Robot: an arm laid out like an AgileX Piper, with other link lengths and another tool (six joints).
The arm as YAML. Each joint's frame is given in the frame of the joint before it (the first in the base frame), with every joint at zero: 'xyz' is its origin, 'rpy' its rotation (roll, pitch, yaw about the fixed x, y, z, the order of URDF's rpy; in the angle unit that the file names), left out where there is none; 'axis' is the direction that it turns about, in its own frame. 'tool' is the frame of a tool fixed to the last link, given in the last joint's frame.
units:
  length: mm
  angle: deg
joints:
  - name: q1
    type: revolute
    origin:
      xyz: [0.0, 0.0, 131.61]
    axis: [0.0, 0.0, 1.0]
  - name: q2
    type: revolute
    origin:
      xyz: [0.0, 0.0, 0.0]
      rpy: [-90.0, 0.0, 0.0]
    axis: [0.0, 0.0, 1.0]
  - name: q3
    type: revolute
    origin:
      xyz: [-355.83, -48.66, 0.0]
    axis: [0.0, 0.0, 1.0]
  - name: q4
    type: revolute
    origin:
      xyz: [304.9, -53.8, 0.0]
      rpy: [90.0, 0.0, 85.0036]
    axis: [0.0, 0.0, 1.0]
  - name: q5
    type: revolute
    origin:
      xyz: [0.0, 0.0, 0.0]
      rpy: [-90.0, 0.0, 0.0]
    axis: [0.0, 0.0, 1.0]
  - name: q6
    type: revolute
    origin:
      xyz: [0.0, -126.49, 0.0]
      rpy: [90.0, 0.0, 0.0]
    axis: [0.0, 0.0, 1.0]
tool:
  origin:
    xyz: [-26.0, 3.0, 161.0]
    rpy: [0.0, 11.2, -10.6]
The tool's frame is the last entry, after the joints.
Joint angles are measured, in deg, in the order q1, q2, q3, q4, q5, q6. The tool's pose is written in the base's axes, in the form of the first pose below.
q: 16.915 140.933 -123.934 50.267 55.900 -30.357
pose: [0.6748, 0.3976, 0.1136, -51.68, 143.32, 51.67]
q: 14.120 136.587 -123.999 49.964 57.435 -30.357
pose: [0.6856, 0.3653, 0.1687, -50.10, 140.32, 49.91]
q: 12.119 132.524 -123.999 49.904 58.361 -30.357
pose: [0.6894, 0.3413, 0.2203, -48.92, 137.23, 48.22]
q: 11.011 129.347 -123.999 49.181 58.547 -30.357
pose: [0.6894, 0.3253, 0.2588, -48.46, 134.78, 45.83]
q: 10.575 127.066 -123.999 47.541 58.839 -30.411
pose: [0.6859, 0.3154, 0.2822, -49.21, 133.46, 42.93]
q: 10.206 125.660 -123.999 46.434 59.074 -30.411
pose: [0.6838, 0.3078, 0.2960, -49.54, 132.76, 41.03]
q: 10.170 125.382 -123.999 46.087 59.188 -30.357
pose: [0.6829, 0.3065, 0.2982, -49.70, 132.72, 40.58]
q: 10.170 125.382 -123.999 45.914 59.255 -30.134
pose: [0.6828, 0.3060, 0.2975, -49.60, 132.94, 40.55]
